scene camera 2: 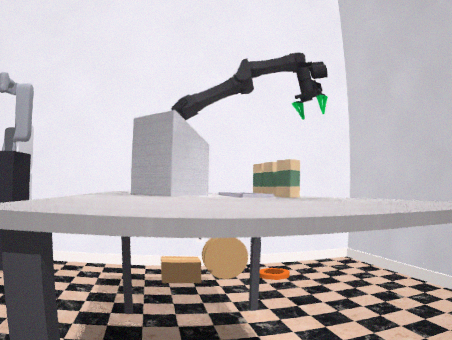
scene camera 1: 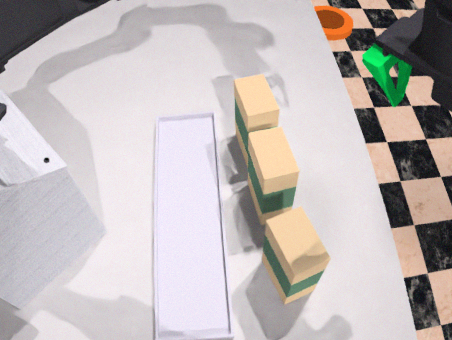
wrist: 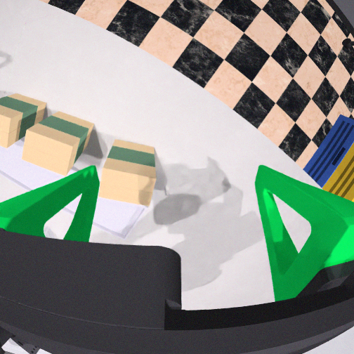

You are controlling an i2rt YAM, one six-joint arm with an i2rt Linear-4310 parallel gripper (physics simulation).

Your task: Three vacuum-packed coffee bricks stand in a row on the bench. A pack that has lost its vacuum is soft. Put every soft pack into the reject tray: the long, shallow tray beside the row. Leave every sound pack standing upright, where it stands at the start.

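Places are measured from the arm's base along level axes (x right, y ahead, z up), in millimetres.
Pixels of known places: gripper, fingertip midpoint: [scene camera 2: 313,116] [scene camera 1: 436,129]; arm's base, link origin: [scene camera 2: 171,131].
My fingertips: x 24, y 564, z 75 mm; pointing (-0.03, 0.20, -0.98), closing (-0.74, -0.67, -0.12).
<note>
Ahead of a thing's pixels: the offset from my fingertips to its top centre.
Three tan coffee packs with green bands stand upright in a row: the near pack @[dx +32, dy -116, dz -181 mm] [scene camera 1: 295,245] [scene camera 2: 288,178] [wrist: 128,175], the middle pack @[dx -98, dy -148, dz -181 mm] [scene camera 1: 273,152] [scene camera 2: 269,176] [wrist: 57,145] and the far pack @[dx -207, dy -175, dz -181 mm] [scene camera 1: 256,97] [scene camera 2: 257,178] [wrist: 11,122], partly cut off in the wrist view. The near pack is turned slightly from the others. No view shows which are soft. The long shallow reject tray @[dx -66, dy -277, dz -307 mm] [scene camera 1: 190,225] [wrist: 120,217] lies beside the row, empty. My gripper [scene camera 2: 313,115] [wrist: 176,174] is open and empty, high above the bench; one green finger shows at the right of scene camera 1.
A grey block [scene camera 1: 55,215] [scene camera 2: 152,155] under the arm's base stands on the bench, across the tray from the packs. The bench edge [scene camera 2: 225,222] curves beyond the row. An orange ring [scene camera 1: 341,36] [scene camera 2: 274,277] lies on the floor. Another arm [scene camera 2: 23,110] stands at the left.
</note>
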